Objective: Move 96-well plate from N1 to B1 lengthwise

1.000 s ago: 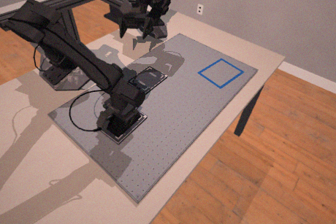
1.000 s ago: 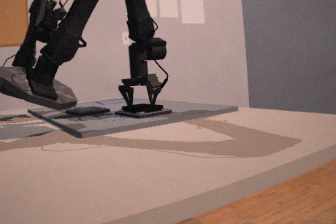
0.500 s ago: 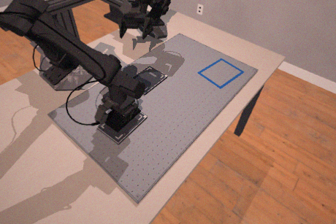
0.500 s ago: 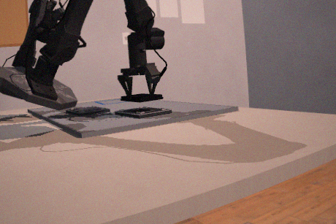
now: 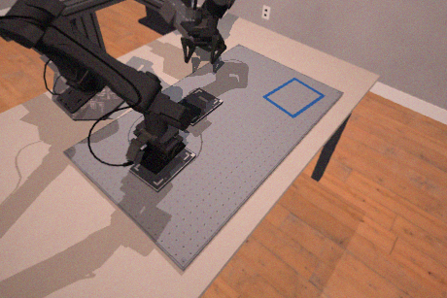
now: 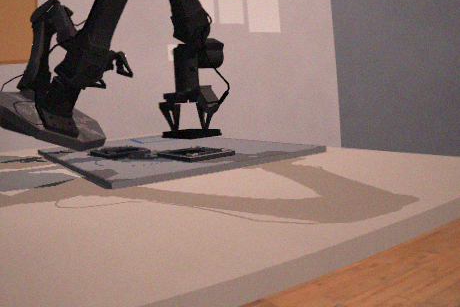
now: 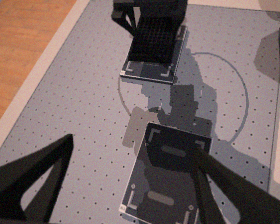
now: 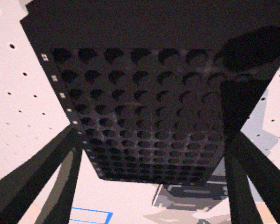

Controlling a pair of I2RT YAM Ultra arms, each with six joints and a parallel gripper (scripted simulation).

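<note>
Now: right hand 10 mm short of the dark nest and 60 mm above it. Round my right hand: black 96-well plate (10 mm below).
</note>
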